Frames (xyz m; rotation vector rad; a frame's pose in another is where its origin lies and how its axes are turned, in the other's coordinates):
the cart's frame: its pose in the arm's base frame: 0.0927 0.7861 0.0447 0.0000 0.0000 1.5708
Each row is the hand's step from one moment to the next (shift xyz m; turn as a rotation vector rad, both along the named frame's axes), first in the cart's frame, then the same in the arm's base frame.
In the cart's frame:
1: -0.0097 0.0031 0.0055 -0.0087 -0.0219 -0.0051
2: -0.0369 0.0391 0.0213 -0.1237 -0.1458 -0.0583
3: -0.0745 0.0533 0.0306 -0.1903 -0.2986 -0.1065
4: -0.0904 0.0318 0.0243 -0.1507 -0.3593 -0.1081
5: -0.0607 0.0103 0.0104 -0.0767 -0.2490 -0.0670
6: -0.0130 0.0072 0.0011 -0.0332 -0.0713 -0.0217
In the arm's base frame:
1: -0.0031 -0.0097 0.0055 0.0219 -0.0087 -0.0051
2: -0.0391 -0.0369 0.0213 0.1458 -0.1237 -0.0583
3: -0.0533 -0.0745 0.0306 0.2986 -0.1903 -0.1065
4: -0.0318 -0.0904 0.0243 0.3593 -0.1507 -0.1081
5: -0.0103 -0.0607 0.0104 0.2490 -0.0767 -0.0670
6: -0.0072 -0.0130 0.0011 0.0713 -0.0332 -0.0217

